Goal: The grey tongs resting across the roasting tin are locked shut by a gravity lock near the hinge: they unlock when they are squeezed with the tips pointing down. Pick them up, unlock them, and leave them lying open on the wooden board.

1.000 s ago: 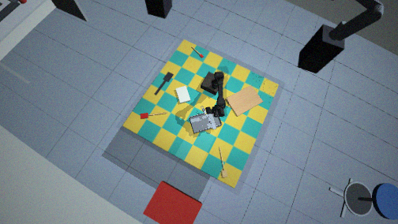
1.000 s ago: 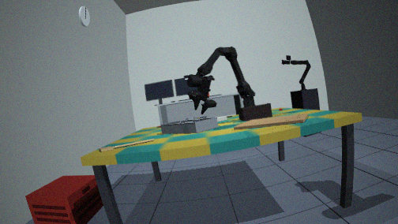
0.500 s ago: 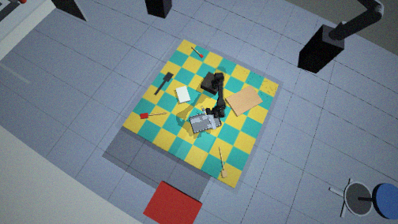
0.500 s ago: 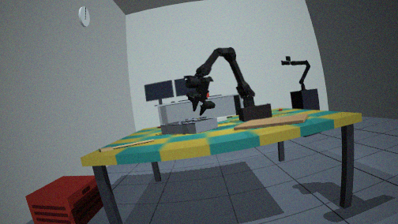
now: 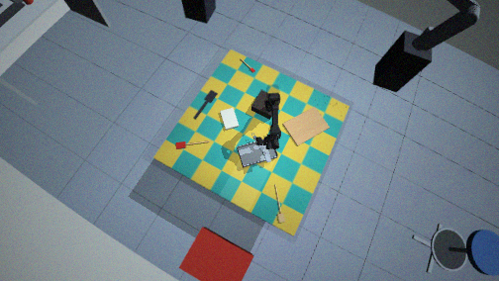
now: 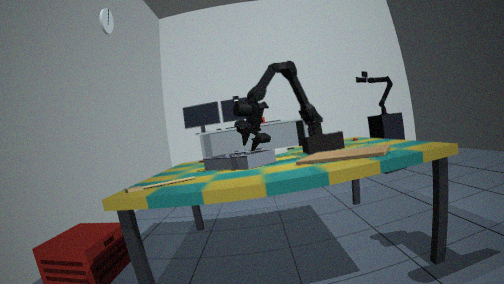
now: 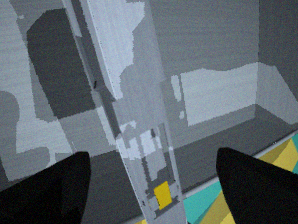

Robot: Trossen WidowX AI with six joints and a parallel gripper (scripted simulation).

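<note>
My gripper tip is now 20 mm past the yellow lock piece, 30 mm to the left of it and 10 mm above it. The rest, counted from my gripper tip: wooden board (340 mm behind, 330 mm to the left, 70 mm below); white block (170 mm behind, 340 mm to the right, 60 mm below); roasting tin (50 mm ahead, 10 mm to the right, 50 mm below).
</note>
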